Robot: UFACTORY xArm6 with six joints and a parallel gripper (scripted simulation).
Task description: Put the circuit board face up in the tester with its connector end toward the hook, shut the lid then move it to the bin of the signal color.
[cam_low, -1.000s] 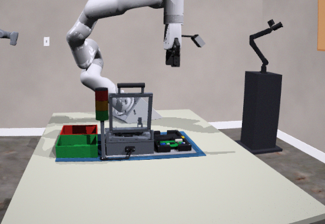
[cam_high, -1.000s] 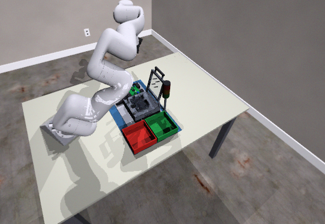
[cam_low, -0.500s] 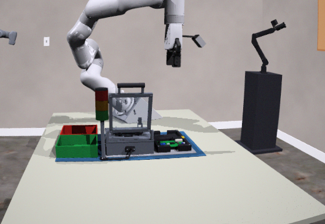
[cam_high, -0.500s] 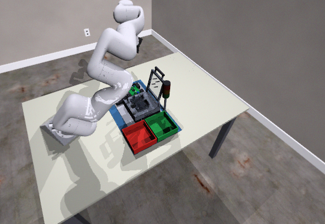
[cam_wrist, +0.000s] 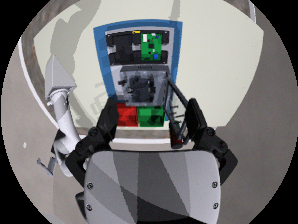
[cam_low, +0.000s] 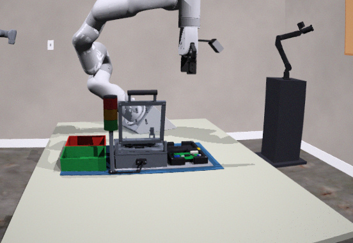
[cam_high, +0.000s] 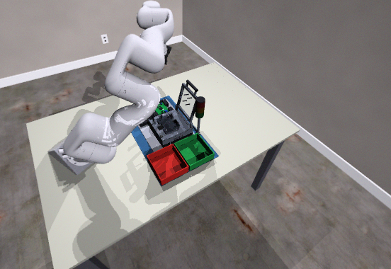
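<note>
My hand is 310 mm above the green circuit board. From my hand the other things lie so: tester plate (30 mm behind, 160 mm to the right, 260 mm below); then green bin (10 mm ahead, 370 mm to the right, 310 mm below); then clear lid (90 mm ahead, 170 mm to the right, 140 mm below).
</note>
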